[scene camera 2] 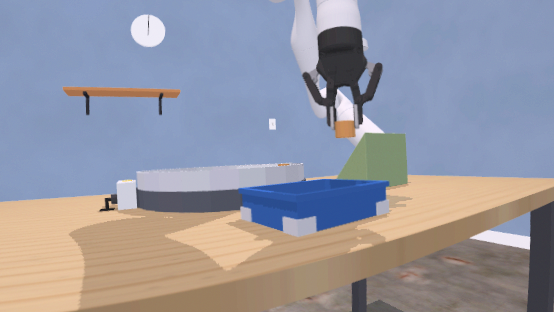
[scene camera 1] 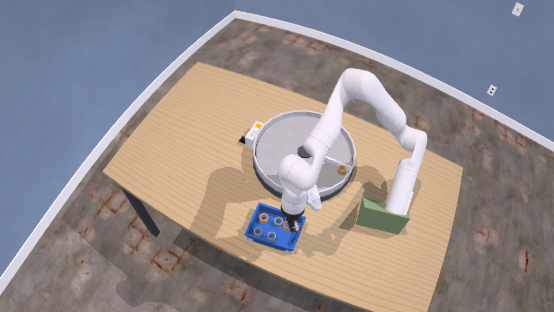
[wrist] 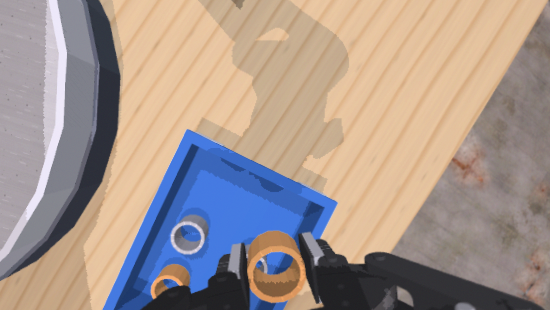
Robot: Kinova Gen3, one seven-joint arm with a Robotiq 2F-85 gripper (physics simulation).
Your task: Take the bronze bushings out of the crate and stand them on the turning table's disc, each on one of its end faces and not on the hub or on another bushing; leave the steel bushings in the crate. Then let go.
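Frame: origin at the arm's base, x right, y back, z down, level; centimetres.
Seen in the pictures: gripper, fingertip midpoint: (scene camera 2: 345, 129) (scene camera 1: 289, 225) (wrist: 273, 254); arm's base at its link origin: (scene camera 2: 382, 151) (scene camera 1: 395, 211).
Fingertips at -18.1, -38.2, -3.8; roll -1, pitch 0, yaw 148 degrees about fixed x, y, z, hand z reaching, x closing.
Observation:
Offsets run from my fingertips to a thing's top centre, as dx, dy, dz. "spot": to the spot under its first point.
My gripper (scene camera 1: 294, 224) (scene camera 2: 344, 121) (wrist: 273, 254) is shut on a bronze bushing @[-0.4, -0.6, -1.2] (scene camera 1: 286, 226) (scene camera 2: 345, 129) (wrist: 273, 241), held upright above the blue crate @[+2.2, -5.6, +8.6] (scene camera 1: 251, 226) (scene camera 2: 345, 206) (wrist: 260, 166). Another bronze bushing @[+5.4, -11.2, +10.6] (scene camera 1: 263, 221) (wrist: 181, 273) stands in the crate, partly hidden by a finger in the wrist view. Three steel bushings @[+5.7, -5.5, +10.6] (scene camera 1: 278, 224) @[-0.9, -11.4, +10.6] (scene camera 1: 258, 235) @[-1.1, -6.0, +10.6] (scene camera 1: 271, 239) are in the crate; one steel bushing @[spot: +5.1, -4.0, +11.6] (wrist: 201, 223) shows clearly in the wrist view. A bronze bushing @[+32.9, +12.4, +5.8] (scene camera 1: 342, 172) (scene camera 2: 283, 164) stands on the turning table's disc @[+37.8, -4.1, +7.5] (scene camera 1: 277, 137) (wrist: 20, 80), near the rim.
The turning table has a raised rim (scene camera 1: 256, 162) (scene camera 2: 210, 180) (wrist: 80, 100), a dark hub @[+37.8, -4.1, +7.5] (scene camera 1: 303, 151) and a white bar @[spot: +35.2, +9.9, +6.0] (scene camera 1: 337, 162) across the disc. A white box @[spot: +40.2, -26.8, +7.8] (scene camera 1: 254, 133) (scene camera 2: 126, 195) adjoins its left side. A green wedge block (scene camera 1: 382, 220) (scene camera 2: 387, 159) stands by the arm's base.

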